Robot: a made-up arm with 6 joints. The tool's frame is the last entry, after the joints. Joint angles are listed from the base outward. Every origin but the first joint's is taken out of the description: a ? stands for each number. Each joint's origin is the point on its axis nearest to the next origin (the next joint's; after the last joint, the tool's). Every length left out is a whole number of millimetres.
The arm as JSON. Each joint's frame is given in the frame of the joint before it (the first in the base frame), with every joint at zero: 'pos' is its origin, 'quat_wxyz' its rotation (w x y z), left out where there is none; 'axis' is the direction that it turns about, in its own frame. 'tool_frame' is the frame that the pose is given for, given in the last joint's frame.
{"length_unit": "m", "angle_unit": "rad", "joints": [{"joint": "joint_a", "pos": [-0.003, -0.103, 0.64], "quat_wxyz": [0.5, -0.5, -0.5, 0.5], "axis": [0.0, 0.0, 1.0]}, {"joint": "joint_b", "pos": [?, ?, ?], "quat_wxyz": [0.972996, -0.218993, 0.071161, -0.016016], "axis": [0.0, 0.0, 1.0]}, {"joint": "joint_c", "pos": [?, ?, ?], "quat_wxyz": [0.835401, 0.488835, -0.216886, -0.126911], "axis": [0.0, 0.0, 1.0]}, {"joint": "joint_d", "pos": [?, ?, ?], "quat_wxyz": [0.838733, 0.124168, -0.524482, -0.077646], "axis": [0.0, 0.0, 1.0]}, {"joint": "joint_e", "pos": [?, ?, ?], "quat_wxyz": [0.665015, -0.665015, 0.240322, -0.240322], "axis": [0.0, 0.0, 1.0]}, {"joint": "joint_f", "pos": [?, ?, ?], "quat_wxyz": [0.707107, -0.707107, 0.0, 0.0], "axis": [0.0, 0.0, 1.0]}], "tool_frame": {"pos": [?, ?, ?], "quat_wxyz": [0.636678, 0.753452, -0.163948, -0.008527]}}
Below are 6 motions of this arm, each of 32 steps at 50 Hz.
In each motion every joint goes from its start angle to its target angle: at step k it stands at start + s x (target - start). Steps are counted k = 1, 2, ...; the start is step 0. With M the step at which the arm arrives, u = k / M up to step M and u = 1 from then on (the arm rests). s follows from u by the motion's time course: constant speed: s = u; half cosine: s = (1 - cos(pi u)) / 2; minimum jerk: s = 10 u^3 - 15 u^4 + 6 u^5.
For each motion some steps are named. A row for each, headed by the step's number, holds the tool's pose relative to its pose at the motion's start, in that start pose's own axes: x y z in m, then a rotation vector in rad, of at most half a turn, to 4 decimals.
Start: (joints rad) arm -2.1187 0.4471 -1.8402 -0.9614 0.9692 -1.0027
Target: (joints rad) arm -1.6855 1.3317 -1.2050 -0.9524 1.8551 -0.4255
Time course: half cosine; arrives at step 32
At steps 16, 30, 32:
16: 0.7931 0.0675 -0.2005 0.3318 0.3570 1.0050
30: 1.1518 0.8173 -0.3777 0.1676 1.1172 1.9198
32: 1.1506 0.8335 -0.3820 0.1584 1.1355 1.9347

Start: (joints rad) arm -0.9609 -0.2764 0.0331 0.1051 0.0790 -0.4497
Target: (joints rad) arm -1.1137 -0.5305 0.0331 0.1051 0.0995 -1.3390
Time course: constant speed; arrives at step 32
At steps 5, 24, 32:
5: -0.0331 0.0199 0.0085 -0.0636 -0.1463 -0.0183
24: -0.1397 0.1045 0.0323 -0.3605 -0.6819 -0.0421
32: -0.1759 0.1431 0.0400 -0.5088 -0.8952 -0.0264

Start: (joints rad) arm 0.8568 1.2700 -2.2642 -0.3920 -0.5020 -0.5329
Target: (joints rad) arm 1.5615 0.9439 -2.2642 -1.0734 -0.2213 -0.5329
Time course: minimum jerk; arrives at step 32
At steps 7, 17, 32:
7: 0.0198 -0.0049 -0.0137 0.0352 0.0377 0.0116
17: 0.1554 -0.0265 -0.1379 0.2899 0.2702 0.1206
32: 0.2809 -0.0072 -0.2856 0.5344 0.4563 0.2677

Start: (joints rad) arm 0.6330 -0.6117 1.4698 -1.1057 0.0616 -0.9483
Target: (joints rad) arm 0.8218 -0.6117 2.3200 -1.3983 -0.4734 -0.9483
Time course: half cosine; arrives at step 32
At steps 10, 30, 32:
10: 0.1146 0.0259 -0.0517 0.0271 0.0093 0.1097
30: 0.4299 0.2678 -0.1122 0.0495 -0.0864 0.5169
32: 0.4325 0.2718 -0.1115 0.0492 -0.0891 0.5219

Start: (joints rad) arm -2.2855 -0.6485 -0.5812 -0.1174 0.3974 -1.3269
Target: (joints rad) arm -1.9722 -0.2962 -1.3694 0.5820 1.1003 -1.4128
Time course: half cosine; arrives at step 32
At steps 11, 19, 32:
11: 0.1460 -0.0530 -0.0299 0.1538 -0.0552 0.2365
19: 0.4061 -0.0421 -0.1023 0.4219 -0.0942 0.6083
32: 0.6418 0.0948 -0.1783 0.7042 -0.0695 0.9755

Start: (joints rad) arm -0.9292 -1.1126 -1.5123 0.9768 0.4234 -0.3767
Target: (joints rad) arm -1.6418 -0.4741 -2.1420 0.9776 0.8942 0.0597
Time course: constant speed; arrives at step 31
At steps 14, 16, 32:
14: 0.1905 0.0226 0.1701 -0.0755 0.4756 0.0956
16: 0.2219 0.0297 0.1887 -0.0850 0.5494 0.1030
32: 0.4762 0.0961 0.2603 -0.1338 1.1386 0.1080

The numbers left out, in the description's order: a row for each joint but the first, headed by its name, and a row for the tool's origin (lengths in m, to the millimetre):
joint_b: -0.048 -0.064 0.0
joint_c: 0.079 0.066 0.0
joint_d: -0.262 -0.218 0.0
joint_e: 0.162 0.102 0.0
joint_f: -0.199 -0.509 0.0
tool: -0.061 0.006 0.0

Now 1 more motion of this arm.
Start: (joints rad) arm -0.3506 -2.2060 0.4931 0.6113 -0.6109 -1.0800
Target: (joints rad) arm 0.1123 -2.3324 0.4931 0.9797 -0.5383 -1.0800
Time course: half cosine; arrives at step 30
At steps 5, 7, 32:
5: -0.0016 -0.0064 -0.0011 0.0150 -0.0036 -0.0017
7: -0.0031 -0.0122 -0.0022 0.0288 -0.0069 -0.0035
32: -0.0132 -0.0923 -0.0296 0.2218 -0.0511 -0.0399

